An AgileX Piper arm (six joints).
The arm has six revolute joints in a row. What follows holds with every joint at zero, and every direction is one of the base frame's.
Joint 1 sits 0.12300 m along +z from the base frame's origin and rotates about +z.
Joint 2 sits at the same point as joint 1 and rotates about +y.
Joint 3 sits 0.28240 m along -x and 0.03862 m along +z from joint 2 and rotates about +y.
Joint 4 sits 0.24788 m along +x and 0.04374 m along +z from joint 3 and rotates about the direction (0.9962, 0, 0.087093).
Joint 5 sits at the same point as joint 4 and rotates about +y.
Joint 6 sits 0.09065 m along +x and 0.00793 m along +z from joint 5 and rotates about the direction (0.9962, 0, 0.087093).
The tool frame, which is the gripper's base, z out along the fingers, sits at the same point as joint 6; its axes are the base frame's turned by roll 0.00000, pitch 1.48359 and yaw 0.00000 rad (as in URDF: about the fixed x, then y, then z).
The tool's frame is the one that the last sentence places.
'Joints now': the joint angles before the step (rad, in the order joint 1, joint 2, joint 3, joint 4, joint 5, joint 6). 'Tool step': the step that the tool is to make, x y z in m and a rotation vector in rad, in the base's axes. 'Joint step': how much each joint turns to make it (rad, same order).
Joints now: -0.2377 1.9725 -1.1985 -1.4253 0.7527 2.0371
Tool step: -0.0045 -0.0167 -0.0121 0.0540 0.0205 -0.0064
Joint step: -0.0547 0.0218 0.0001 0.0306 -0.0642 -0.0343
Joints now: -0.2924 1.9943 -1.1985 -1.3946 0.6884 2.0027
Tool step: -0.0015 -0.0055 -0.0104 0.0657 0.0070 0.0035
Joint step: -0.0259 0.0164 0.0000 0.0552 -0.0586 -0.0364
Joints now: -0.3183 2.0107 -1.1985 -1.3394 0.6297 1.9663
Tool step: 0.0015 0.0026 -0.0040 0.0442 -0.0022 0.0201
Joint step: -0.0015 0.0035 0.0001 0.0448 -0.0410 -0.0332
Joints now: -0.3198 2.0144 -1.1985 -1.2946 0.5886 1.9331
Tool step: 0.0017 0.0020 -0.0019 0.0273 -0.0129 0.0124
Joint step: 0.0000 0.0019 -0.0001 0.0187 -0.0296 -0.0055
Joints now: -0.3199 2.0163 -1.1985 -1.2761 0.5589 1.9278
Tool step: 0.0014 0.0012 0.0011 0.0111 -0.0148 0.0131
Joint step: 0.0000 -0.0035 -0.0001 0.0012 -0.0211 0.0017
